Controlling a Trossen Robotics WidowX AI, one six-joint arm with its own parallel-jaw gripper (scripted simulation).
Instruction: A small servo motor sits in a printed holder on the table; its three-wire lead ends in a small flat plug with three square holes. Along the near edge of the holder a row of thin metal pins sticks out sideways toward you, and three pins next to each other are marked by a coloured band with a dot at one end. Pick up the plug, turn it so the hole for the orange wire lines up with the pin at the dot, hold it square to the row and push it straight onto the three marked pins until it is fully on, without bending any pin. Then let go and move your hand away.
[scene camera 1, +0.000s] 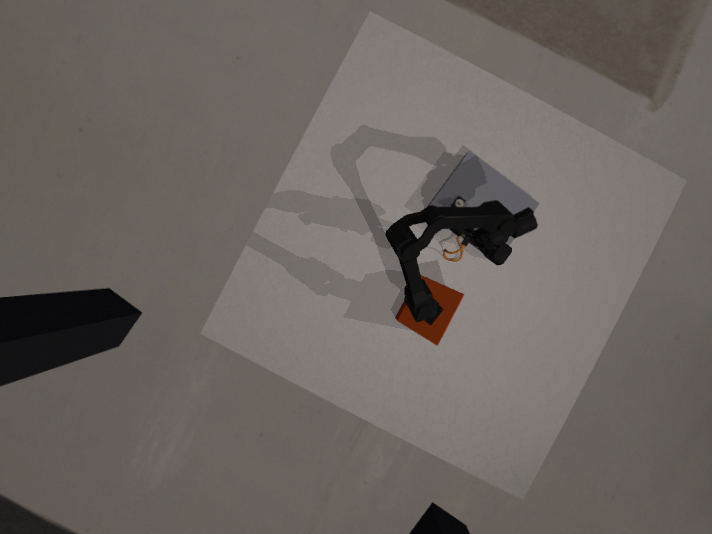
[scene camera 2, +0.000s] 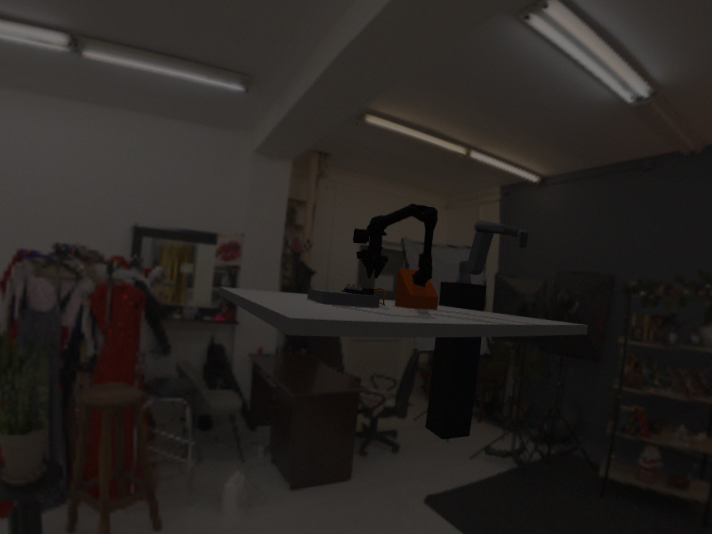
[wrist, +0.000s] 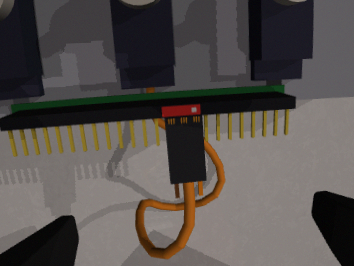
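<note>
My gripper (scene camera 1: 470, 240) is open, and there's nothing in it. You'd find the gripper in the wrist view too, at (wrist: 199, 216).
</note>
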